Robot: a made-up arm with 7 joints.
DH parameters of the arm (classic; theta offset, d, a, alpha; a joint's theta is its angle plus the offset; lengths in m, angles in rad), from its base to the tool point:
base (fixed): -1.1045 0 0.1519 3.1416
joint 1: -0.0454 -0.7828 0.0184 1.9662
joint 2: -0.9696 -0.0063 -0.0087 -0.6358
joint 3: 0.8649 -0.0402 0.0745 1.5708
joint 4: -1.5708 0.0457 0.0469 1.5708
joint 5: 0 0.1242 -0.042 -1.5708
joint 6: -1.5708 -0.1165 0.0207 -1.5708
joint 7: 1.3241 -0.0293 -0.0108 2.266
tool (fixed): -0.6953 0.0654 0 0
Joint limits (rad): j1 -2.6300..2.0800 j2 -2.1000..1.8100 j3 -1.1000..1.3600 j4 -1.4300..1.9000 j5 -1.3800..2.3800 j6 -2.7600..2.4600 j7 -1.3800..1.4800
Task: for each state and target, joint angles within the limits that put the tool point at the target. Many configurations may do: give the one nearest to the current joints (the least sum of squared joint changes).
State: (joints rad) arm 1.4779 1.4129 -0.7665 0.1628 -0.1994 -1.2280 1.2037
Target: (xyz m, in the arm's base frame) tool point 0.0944 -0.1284 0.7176
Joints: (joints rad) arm 1.4585 1.3412 -0.8770 0.2984 -0.2754 -1.4929 1.1053
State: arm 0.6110 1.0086 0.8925 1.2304 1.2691 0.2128 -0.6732
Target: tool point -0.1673 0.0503 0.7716
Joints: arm 0.8979 1.1264 1.1644 1.2945 1.4321 0.3128 -0.3693
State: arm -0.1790 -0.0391 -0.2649 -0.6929 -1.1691 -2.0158 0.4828
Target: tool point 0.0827 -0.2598 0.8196
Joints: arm 0.1425 -0.0668 -0.1313 -0.7838 -0.9737 -2.2531 0.4304
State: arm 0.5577 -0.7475 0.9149 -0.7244 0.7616 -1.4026 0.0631
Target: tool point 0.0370 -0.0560 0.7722
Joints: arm 0.3507 -0.2084 1.3143 -0.9565 1.2811 -1.7770 -0.1355
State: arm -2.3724 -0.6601 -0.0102 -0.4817 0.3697 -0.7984 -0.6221
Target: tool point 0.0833 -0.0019 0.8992
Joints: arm -2.4983 -0.8629 -0.1527 -1.1901 -0.1967 -0.5129 -0.3055
